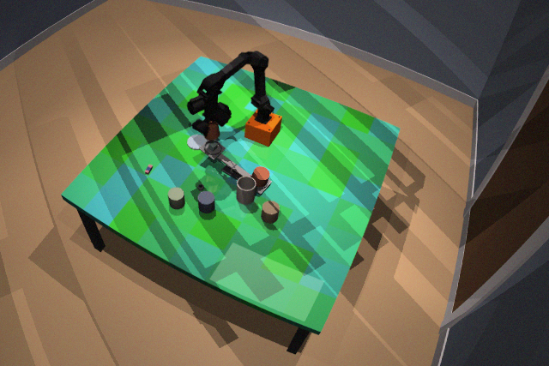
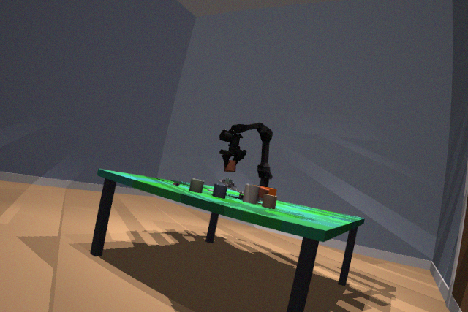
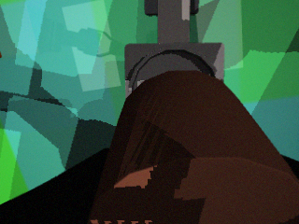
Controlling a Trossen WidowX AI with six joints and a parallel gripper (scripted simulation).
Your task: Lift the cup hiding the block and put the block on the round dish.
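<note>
Right now my gripper tip is 17 cm above the round grey dish, 11 cm to the left of it and 5 cm past it. From my gripper tip the other things lie so: blue-grey cylinder: 25 cm ahead, 16 cm to the left, 13 cm below; grey balance: 14 cm to the left, 13 cm below, 1 cm ahead; small nut: 18 cm ahead, 16 cm below, 7 cm to the left.
</note>
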